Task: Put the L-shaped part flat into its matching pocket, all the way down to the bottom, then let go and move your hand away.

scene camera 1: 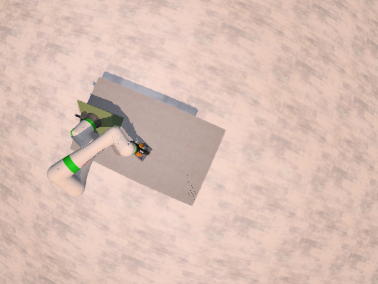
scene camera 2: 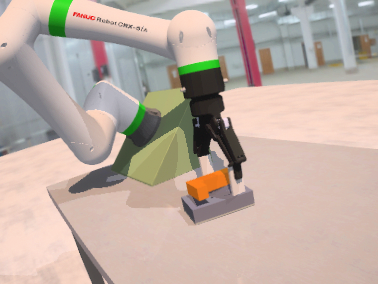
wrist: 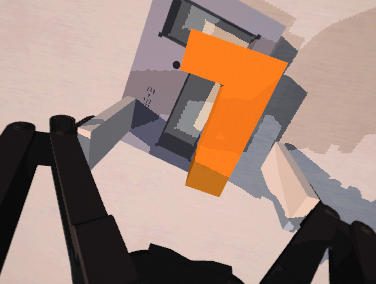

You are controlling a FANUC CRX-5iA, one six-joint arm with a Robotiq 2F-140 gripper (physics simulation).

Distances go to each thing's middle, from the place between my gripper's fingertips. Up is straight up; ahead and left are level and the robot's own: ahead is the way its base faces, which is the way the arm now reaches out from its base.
The grey pocket block (scene camera 2: 221,202) lies 20 mm ahead of my hand, 40 mm to the right of it and 10 mm below it. Also, from my hand: orange L-shaped part (scene camera 2: 198,188) (10 mm behind, 20 mm to the right, 20 mm above).
